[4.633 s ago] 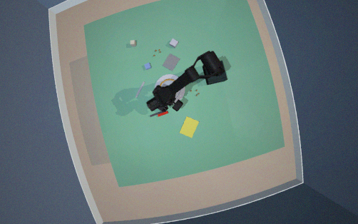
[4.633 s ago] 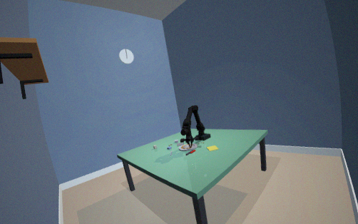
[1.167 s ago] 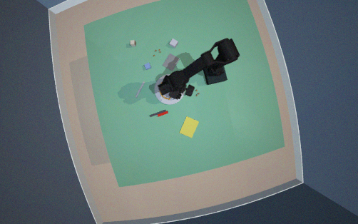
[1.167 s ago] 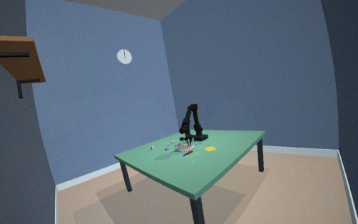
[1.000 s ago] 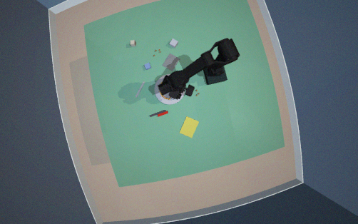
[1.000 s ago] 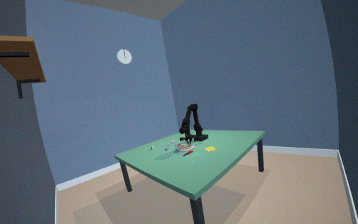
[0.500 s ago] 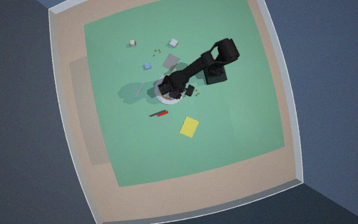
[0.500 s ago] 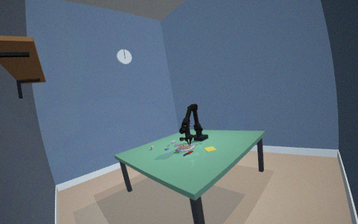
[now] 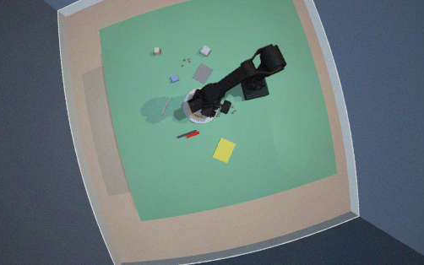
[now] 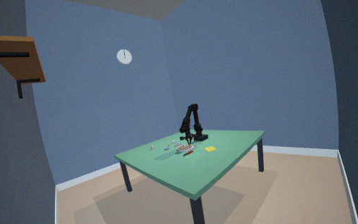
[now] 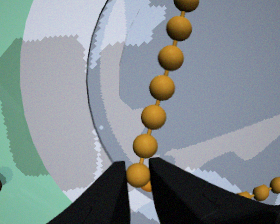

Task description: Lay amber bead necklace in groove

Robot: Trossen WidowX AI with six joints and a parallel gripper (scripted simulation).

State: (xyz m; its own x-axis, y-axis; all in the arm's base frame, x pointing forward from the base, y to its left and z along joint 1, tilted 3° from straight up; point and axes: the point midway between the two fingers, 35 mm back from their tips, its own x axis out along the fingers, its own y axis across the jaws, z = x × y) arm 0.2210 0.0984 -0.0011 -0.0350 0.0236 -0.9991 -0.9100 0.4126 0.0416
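Right now my gripper tip is 6 cm short of the round grey bead board and 1 cm above it. The rest, counted from my gripper tip: blue block 21 cm ahead, 16 cm to the right, 1 cm below; then red-handled tool 13 cm ahead, 16 cm to the left, 2 cm below; then grey plate 5 cm ahead, 18 cm to the right, 2 cm below.
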